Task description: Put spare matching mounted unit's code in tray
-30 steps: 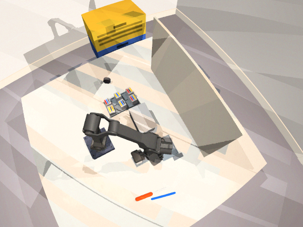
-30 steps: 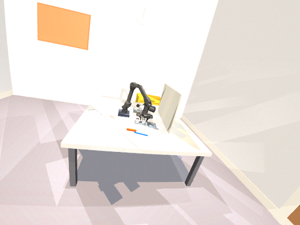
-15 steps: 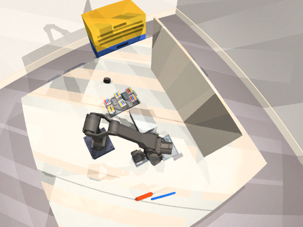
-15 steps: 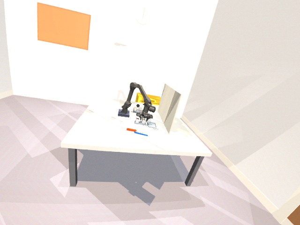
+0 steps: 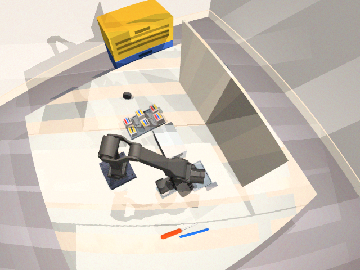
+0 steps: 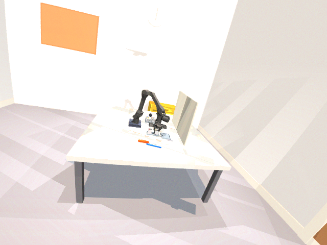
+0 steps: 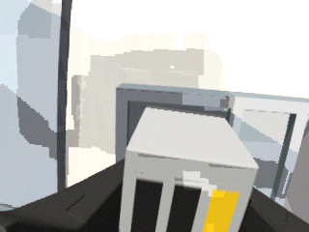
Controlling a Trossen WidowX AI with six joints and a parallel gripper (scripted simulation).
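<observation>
Now: gripper tip 4 cm past the grey frame and 1 cm above it. The rest, counted from my gripper tip: grey tray 10 cm ahead, 1 cm to the right, 1 cm below; then white box 19 cm to the left, 5 cm ahead, 3 cm above; then white spare block 2 cm above.
</observation>
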